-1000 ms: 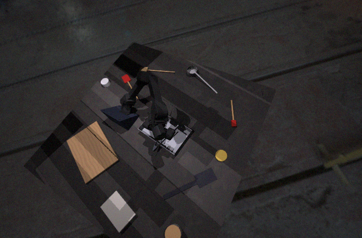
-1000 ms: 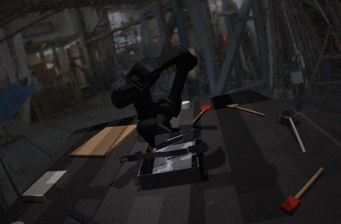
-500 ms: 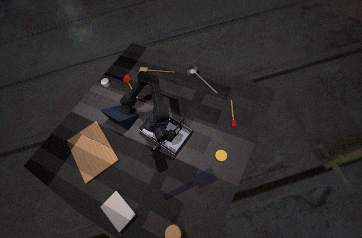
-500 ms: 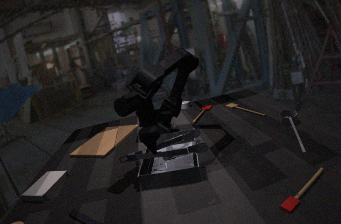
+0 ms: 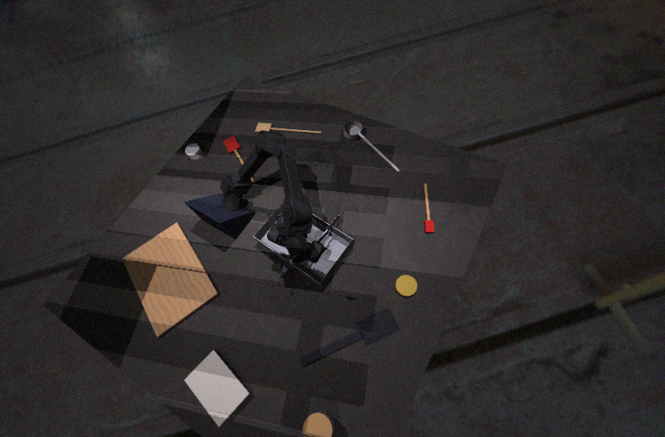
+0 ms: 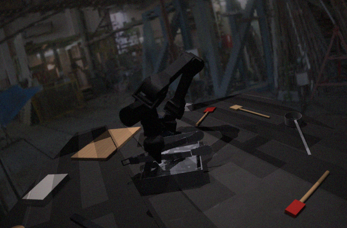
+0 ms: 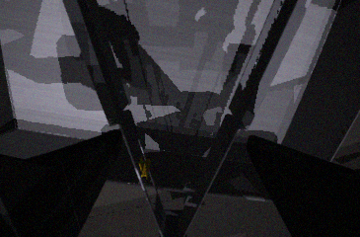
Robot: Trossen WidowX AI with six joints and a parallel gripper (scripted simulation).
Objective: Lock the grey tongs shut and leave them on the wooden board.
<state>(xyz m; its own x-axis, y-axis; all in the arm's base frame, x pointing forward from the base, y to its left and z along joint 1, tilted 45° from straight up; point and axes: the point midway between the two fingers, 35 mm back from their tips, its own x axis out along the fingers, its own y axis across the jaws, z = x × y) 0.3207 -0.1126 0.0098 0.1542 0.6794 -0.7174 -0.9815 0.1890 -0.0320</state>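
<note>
Now: the roasting tin 20 mm behind my gripper tip, 50 mm to the left of it and 30 mm below it. The rest, counted from my gripper tip: dark spatula: 260 mm ahead, 190 mm to the right, 60 mm below; then white slab: 70 mm behind, 480 mm to the right, 50 mm below; then wooden board: 440 mm behind, 240 mm to the right, 50 mm below.
</note>
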